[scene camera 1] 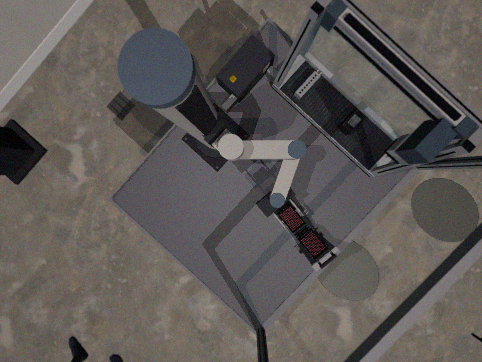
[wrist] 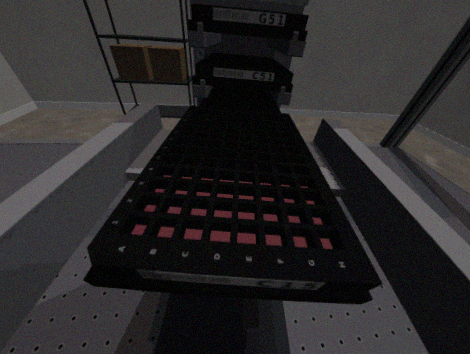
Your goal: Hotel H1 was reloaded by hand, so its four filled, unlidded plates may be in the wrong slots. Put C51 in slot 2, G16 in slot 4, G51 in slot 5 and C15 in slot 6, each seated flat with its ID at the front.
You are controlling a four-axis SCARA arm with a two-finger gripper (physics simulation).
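Frame: origin at the arm's base, x down, y left, z ahead, level; millimetres.
Seen in the pictures: gripper, fingertip midpoint: (scene camera 1: 294, 222) (wrist: 239, 126).
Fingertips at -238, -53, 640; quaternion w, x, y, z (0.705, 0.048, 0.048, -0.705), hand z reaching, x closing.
Observation:
Offsets run from my fingertips to a thing's top centre, as dx, dy, dz. "spot": to the spot under its first point.
My gripper (scene camera 1: 291, 218) (wrist: 239, 126) is shut on the dark plate C15 {+3, +3, -22} (wrist: 245, 257), gripping its long sides. The plate looks level, its red wells and its ID edge toward the wrist camera. In the wrist view the hotel stands beyond the plate's far end, with plate C51 {-24, -17, +120} (wrist: 240, 75) on its side supports and plate G51 {-59, -17, +120} (wrist: 245, 18) above it, both IDs facing me. In the scene view C15 is outside the hotel, in line with a red-welled plate (scene camera 1: 313, 244) in the hotel, whose ID is unreadable there. G16 cannot be made out. Slot numbers are not visible.
A dark box with a yellow label {spot: +110, +464, -746} (scene camera 1: 248, 65) stands near the arm's column (scene camera 1: 156, 67). A large framed enclosure (scene camera 1: 327, 131) stands at the upper right. In the wrist view a wire shelf (wrist: 142, 38) with brown boxes (wrist: 131, 62) is at the back left.

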